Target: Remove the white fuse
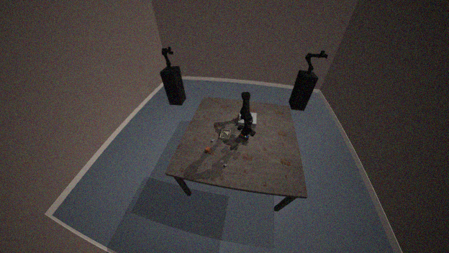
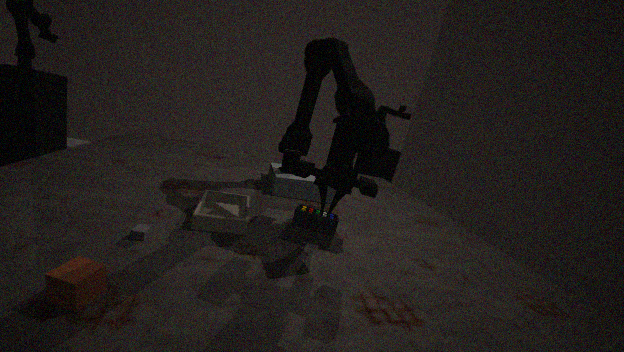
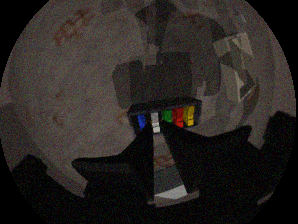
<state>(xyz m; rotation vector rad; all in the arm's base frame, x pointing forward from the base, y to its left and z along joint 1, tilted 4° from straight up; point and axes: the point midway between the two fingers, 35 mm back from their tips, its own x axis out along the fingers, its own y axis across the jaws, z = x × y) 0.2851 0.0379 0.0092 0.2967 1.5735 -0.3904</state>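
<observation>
Right now my gripper tip is 20 mm above the white fuse. From my gripper tip the other things lie so: white tray 20 mm behind, 220 mm to the right, 40 mm below; orange cube 220 mm ahead, 370 mm to the right, 30 mm below.
</observation>
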